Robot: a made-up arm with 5 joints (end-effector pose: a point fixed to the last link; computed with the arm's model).
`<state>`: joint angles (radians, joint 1 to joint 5).
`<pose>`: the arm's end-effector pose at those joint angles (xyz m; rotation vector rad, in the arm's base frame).
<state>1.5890 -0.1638 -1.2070 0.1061 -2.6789</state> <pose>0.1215 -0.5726 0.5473 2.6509 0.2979 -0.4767</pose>
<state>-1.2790 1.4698 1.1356 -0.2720 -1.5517</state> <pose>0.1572 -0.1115 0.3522 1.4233 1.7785 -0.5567</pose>
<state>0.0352 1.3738 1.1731 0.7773 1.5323</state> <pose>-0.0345 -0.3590 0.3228 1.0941 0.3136 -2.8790</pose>
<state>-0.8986 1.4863 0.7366 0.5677 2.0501</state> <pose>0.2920 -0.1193 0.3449 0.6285 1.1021 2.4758</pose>
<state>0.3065 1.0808 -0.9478 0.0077 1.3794</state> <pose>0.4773 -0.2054 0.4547 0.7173 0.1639 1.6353</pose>
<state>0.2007 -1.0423 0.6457 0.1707 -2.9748</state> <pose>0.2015 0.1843 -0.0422 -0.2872 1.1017 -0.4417</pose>
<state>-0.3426 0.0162 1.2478 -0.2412 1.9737</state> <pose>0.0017 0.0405 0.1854 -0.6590 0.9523 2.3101</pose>
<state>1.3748 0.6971 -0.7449 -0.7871 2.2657</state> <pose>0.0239 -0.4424 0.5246 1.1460 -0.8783 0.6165</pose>
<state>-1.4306 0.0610 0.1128 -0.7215 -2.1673</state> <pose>0.0457 0.1038 -0.3775 -0.0919 0.7971 -0.8256</pose>
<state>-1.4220 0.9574 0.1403 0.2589 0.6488</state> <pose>0.4087 0.1768 -0.1468 0.6684 1.1433 2.6862</pose>
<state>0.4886 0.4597 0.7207 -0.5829 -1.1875</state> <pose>-0.1551 -0.0216 0.3781 2.1506 0.7016 -0.0895</pose>
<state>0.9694 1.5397 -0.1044 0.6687 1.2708</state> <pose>-0.0010 -0.5726 0.4342 -0.4159 -1.3398 2.7805</pose>
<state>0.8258 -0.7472 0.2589 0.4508 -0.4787</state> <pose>0.3363 0.1754 0.3630 1.4415 -0.3296 -2.5347</pose>
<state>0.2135 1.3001 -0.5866 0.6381 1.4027</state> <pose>0.4194 -0.2181 0.5003 0.9206 0.1494 2.4720</pose>
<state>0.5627 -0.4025 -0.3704 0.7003 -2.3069</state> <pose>0.4200 0.0912 0.4694 1.2461 0.9631 -1.2459</pose>
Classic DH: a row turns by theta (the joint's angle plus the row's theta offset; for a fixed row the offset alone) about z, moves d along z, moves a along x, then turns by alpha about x. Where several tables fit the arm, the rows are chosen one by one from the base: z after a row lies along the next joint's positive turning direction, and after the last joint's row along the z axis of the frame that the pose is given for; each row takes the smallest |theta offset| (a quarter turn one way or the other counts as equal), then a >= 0, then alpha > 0; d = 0 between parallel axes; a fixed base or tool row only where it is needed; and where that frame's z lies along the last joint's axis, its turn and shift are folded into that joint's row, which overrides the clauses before.
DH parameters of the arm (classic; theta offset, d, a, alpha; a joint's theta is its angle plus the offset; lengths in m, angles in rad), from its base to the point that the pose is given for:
base (fixed): 0.783 0.039 -0.1004 1.6086
joint 1: -1.0775 0.1596 0.0042 -0.8689
joint 2: 1.2077 0.232 0.0199 -1.2272
joint 3: 1.5629 0.096 -0.1296 1.5708
joint 4: -0.0149 0.3926 0.0612 1.4818
joint 5: -1.1781 -0.0608 -0.0388 -2.1177
tool (fixed): -1.1761 -0.0469 0 0

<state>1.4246 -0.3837 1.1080 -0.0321 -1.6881</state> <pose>-0.2263 -0.0075 0.2061 1.4375 0.0350 0.0702</pose>
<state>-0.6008 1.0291 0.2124 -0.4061 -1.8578</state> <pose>0.2567 0.1347 0.3566 1.5083 1.1321 -0.7498</pose>
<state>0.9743 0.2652 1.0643 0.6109 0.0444</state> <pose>-0.2542 -0.1067 0.3034 1.7899 0.3800 -1.5713</pose>
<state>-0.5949 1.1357 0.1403 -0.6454 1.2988</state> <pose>0.3588 0.0628 0.3093 -0.1778 0.0509 1.8235</pose>
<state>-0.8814 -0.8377 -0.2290 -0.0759 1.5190</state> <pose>0.3434 -0.0624 -0.4062 -1.1870 2.1963 0.4604</pose>
